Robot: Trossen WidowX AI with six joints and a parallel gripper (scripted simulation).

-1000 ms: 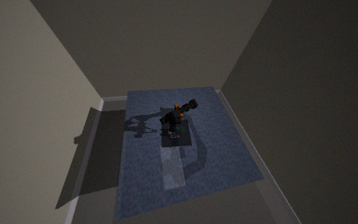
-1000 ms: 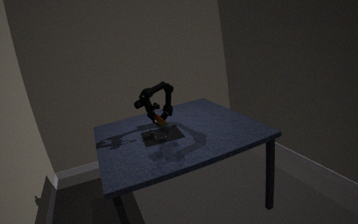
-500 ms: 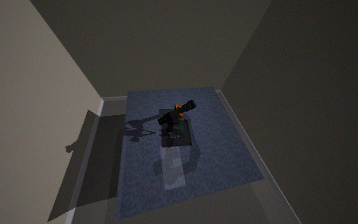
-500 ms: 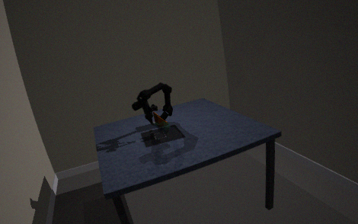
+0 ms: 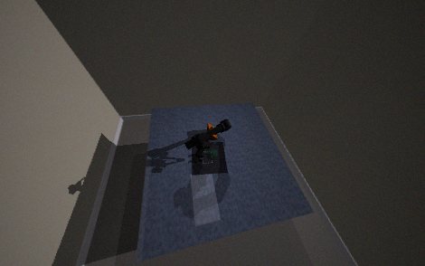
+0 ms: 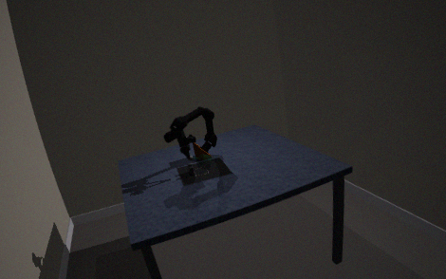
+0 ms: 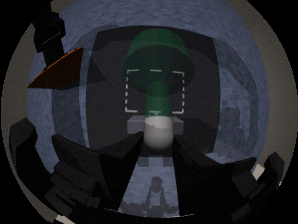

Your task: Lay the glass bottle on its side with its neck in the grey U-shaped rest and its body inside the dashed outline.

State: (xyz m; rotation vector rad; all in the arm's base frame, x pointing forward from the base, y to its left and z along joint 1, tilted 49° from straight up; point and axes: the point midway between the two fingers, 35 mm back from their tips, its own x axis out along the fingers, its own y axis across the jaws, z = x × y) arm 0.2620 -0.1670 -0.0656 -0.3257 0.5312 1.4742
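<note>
The glass bottle lies 5 cm to the left of my gripper tip and 3 cm below it. Also, from my gripper tip: dark mat 11 cm below, 7 cm to the left.
</note>
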